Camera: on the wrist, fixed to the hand. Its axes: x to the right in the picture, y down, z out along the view.
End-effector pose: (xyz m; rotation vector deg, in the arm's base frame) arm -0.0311 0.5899 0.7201 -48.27 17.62 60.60
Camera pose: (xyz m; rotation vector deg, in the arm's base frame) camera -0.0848 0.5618 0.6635 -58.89 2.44 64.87
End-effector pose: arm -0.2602 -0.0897 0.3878 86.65 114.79 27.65
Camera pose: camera -0.2405 -0.0775 0.4674 74.62 102.01 35.44
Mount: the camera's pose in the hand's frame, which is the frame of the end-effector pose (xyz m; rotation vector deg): -0.0103 0.0659 -0.0493 -16.21 -6.86 -1.84
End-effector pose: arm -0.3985 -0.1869 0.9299 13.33 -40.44 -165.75
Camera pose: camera -0.3718 -0.2646 0.9186 2.09 -17.38 -172.48
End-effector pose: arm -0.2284 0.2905 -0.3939 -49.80 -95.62 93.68
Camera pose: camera -0.1807 0.3112 -0.4585 -50.83 -115.84 84.58
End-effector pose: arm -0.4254 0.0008 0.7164 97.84 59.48 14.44
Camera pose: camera -0.4283 0.0232 0.7962 82.07 51.30 14.88
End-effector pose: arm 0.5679 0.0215 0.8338 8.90 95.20 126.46
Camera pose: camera 0.5474 -0.0422 0.8828 10.28 72.52 133.52
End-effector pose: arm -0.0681 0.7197 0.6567 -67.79 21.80 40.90
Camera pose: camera -0.1160 0.6837 0.5994 -80.30 9.32 47.27
